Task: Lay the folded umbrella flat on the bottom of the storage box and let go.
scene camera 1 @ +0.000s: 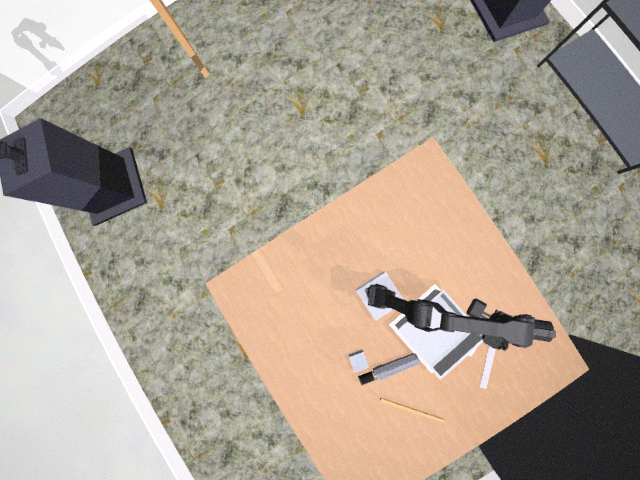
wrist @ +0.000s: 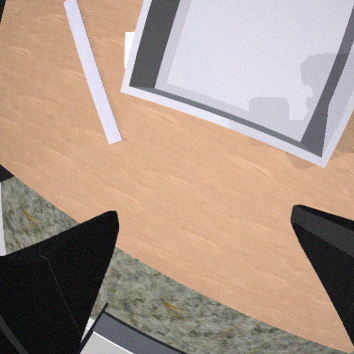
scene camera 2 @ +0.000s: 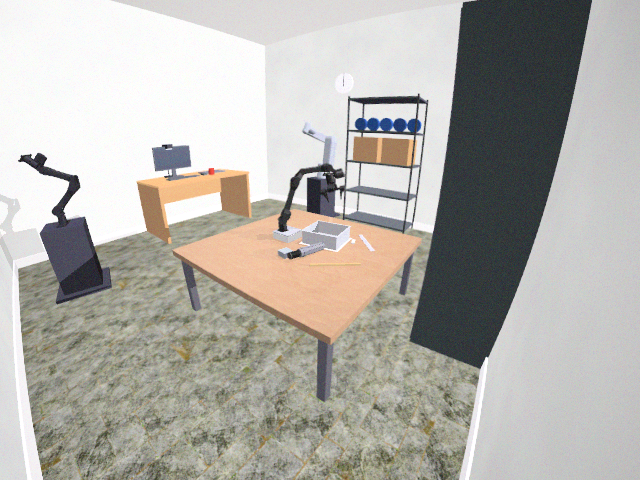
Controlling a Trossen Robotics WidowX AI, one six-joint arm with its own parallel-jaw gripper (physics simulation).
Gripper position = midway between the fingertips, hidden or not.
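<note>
The gripper (wrist: 206, 217) is open and it's holding nothing. On the table there's a storage box (scene camera 1: 442, 351), which you'd also find at (wrist: 275, 78) and (scene camera 2: 333, 235). A folded umbrella (scene camera 1: 382, 372) is resting on the table too, but in the wrist view the umbrella is out of frame.
</note>
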